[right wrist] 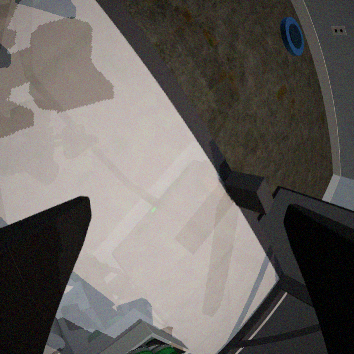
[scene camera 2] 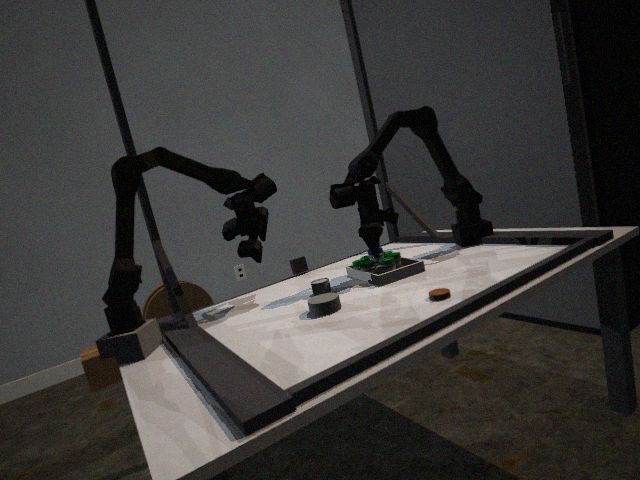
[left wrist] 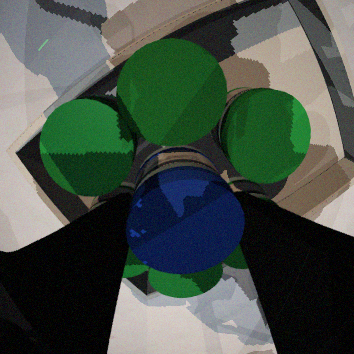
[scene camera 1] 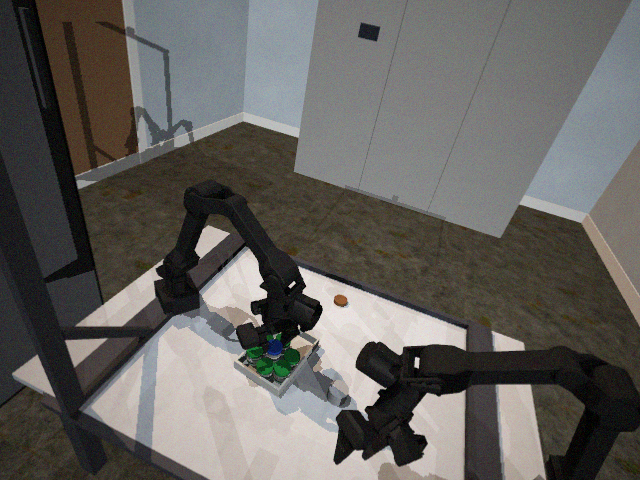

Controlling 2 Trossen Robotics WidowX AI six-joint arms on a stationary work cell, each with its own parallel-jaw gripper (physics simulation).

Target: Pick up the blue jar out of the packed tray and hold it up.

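Where they show: left gripper, fingertip midpoint: [scene camera 2: 377, 255] [left wrist: 182, 202] [scene camera 1: 273, 349]; right gripper, fingertip midpoint: [right wrist: 191, 211] [scene camera 2: 261, 251] [scene camera 1: 349, 460]; left arm's base, origin of the base link: [scene camera 2: 470, 223] [scene camera 1: 176, 287]; right arm's base, origin of the base link: [scene camera 2: 127, 328].
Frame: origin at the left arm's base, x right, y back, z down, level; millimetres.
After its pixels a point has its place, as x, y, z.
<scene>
The blue jar [scene camera 1: 275, 347] {-152, -323, -9} [scene camera 2: 374, 252] [left wrist: 186, 220] {-152, -311, -9} is held upright between the fingers of my left gripper [scene camera 1: 273, 338] {-152, -315, 9} [scene camera 2: 375, 248] {-152, -315, 9} [left wrist: 182, 202] {-152, -315, 9}, which is shut on it. Its blue lid stands a little above the green lids around it; its lower part is largely hidden. Several green-lidded jars [scene camera 1: 281, 367] {-147, -368, 15} [scene camera 2: 386, 261] {-216, -294, 18} [left wrist: 171, 92] {-153, -271, 15} stand in the grey tray [scene camera 1: 258, 379] {-91, -357, 42} [scene camera 2: 400, 273] {-270, -267, 45} [right wrist: 142, 327] {-124, -410, 49}, close around and below the blue one. My right gripper [scene camera 1: 354, 454] {-126, -649, -69} [right wrist: 191, 211] {-126, -649, -69} is open and empty, above the table, away from the tray.
An orange disc [scene camera 1: 340, 300] {-463, -214, 48} [scene camera 2: 439, 293] {-480, -211, 48} lies on the table near its far edge in scene camera 1. A small grey cylinder [scene camera 1: 338, 393] {-241, -491, 25} [scene camera 2: 320, 285] {-275, -479, 32} and a wider dark grey one [scene camera 2: 324, 304] {-442, -459, 35} stand between the tray and the right arm's side.
</scene>
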